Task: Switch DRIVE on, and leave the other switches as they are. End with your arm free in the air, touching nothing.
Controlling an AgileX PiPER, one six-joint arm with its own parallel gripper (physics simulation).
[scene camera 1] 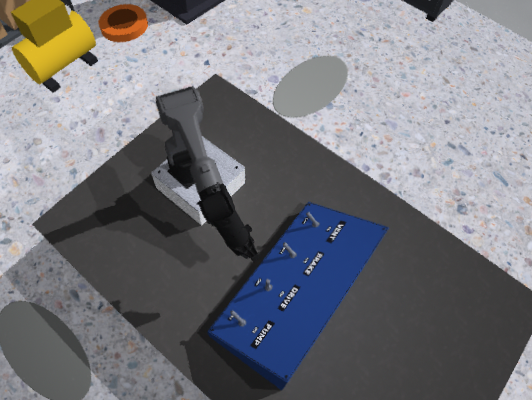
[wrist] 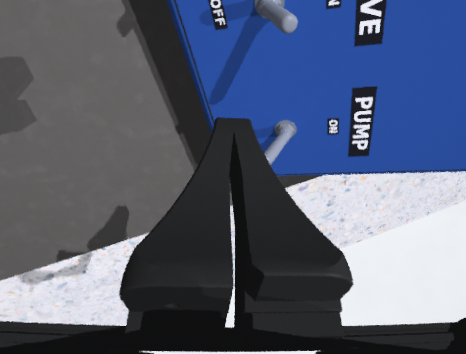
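The blue switch panel [scene camera 1: 325, 305] [wrist: 310, 75] carries levers for VENT, BRAKE, DRIVE and PUMP. The DRIVE lever [scene camera 1: 268, 285] [wrist: 281, 16] leans toward its ON side. The VENT lever [scene camera 1: 312, 220], the BRAKE lever [scene camera 1: 290, 250] and the PUMP lever [scene camera 1: 238, 318] [wrist: 279, 142] lean toward their OFF sides. In the wrist view a finger hides the end of the PUMP lever. My gripper [scene camera 1: 254, 257] [wrist: 231, 136] is shut and empty. It hangs in the air by the panel's long edge on the OFF side, apart from the levers.
The panel and the white arm base [scene camera 1: 235, 176] stand on a dark mat [scene camera 1: 400, 280] [wrist: 90, 165]. Far off at the upper left are a yellow cylinder with a box shape [scene camera 1: 60, 50] and an orange ring [scene camera 1: 122, 36]. Grey discs [scene camera 1: 311, 86] [scene camera 1: 40, 350] lie on the speckled floor.
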